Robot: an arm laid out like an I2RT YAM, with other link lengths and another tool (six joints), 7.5 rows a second.
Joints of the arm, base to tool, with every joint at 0 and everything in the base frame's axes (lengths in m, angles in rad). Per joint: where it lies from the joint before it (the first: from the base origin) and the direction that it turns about. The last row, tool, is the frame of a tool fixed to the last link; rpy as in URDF.
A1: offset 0 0 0.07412 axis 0 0 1
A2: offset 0.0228 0.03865 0.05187 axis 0 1 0
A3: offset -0.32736 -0.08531 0 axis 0 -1 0
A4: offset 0.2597 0.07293 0.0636 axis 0 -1 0
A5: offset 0.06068 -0.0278 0.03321 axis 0 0 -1
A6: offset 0.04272 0 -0.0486 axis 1 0 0
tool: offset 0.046 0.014 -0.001 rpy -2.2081 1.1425 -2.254
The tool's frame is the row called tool.
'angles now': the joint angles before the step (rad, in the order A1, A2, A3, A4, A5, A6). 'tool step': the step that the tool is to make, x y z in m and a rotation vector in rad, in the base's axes. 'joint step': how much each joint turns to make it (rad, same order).
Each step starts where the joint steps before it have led.
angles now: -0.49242 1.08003 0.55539 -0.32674 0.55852 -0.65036
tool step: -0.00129 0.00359 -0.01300 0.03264 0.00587 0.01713
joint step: 0.00002 0.01059 -0.03682 0.02445 -0.03087 0.00456
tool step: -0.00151 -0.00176 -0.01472 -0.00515 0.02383 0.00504
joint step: -0.00922 0.02754 -0.04602 0.06742 0.00311 -0.02447
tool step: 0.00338 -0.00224 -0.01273 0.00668 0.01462 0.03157
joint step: -0.01070 0.04149 -0.03227 0.07673 -0.02600 -0.03838
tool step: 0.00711 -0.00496 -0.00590 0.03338 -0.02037 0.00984
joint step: -0.02453 0.04594 0.00147 0.04612 -0.05204 -0.00159
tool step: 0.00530 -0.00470 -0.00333 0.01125 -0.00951 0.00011
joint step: -0.01382 0.03528 0.00464 0.03360 -0.02009 -0.00150
